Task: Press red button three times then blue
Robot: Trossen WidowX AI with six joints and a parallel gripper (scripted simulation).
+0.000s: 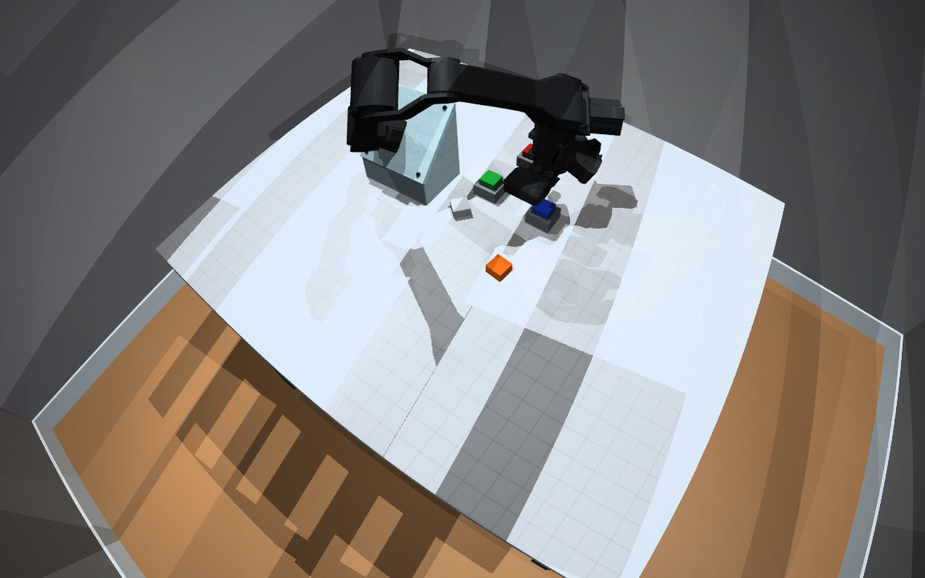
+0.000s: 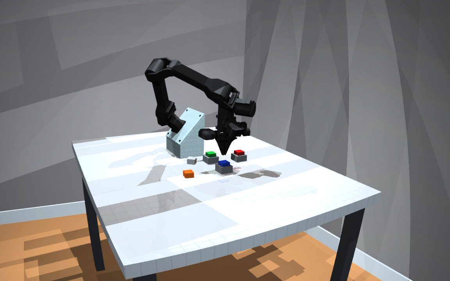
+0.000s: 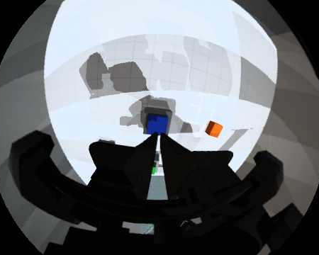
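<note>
Now: gripper tip 30 mm above the blue button. The rest, counted from my gripper tip: green button (110 mm behind, 30 mm below, 10 mm to the left); small white block (140 mm behind, 60 mm to the right, 50 mm below); orange block (140 mm to the right, 50 mm below, 10 mm behind).
</note>
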